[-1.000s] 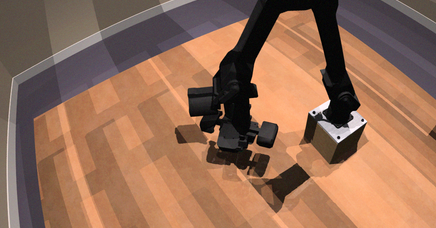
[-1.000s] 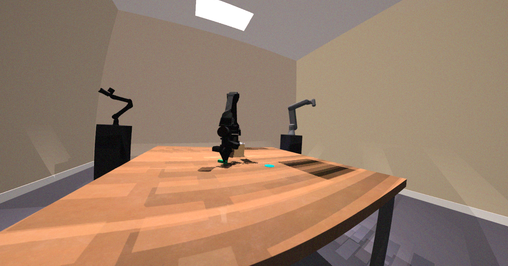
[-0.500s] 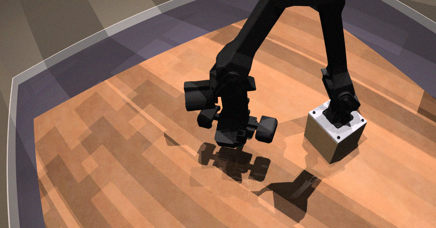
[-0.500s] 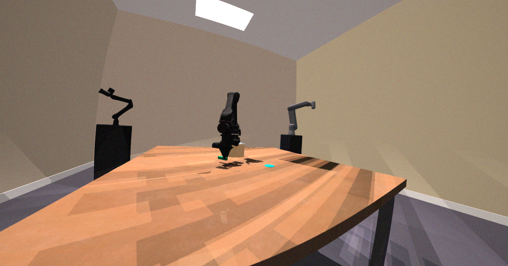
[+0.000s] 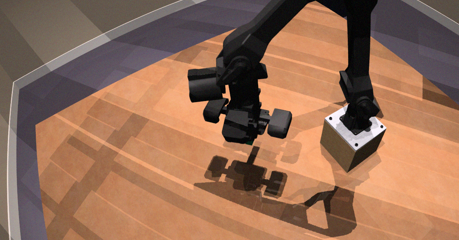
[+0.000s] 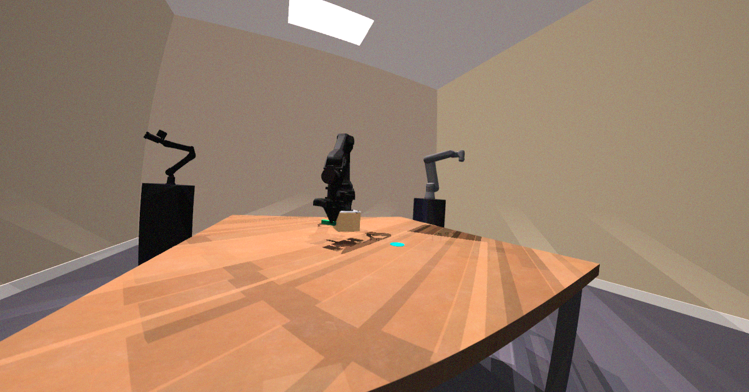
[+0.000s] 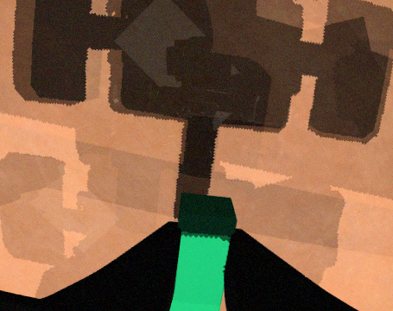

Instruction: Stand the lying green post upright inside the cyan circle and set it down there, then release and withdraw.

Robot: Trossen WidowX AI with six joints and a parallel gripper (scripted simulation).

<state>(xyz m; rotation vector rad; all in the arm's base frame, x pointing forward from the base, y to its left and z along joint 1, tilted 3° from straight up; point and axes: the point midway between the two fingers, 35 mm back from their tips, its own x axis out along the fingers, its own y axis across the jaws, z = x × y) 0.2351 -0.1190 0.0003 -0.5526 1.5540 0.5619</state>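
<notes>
The cyan circle lies 100 mm ahead of my gripper tip, 250 mm to the left of it and 70 mm below it. The rest, counted from my gripper tip: green post: 20 mm behind, 10 mm to the right.
</notes>
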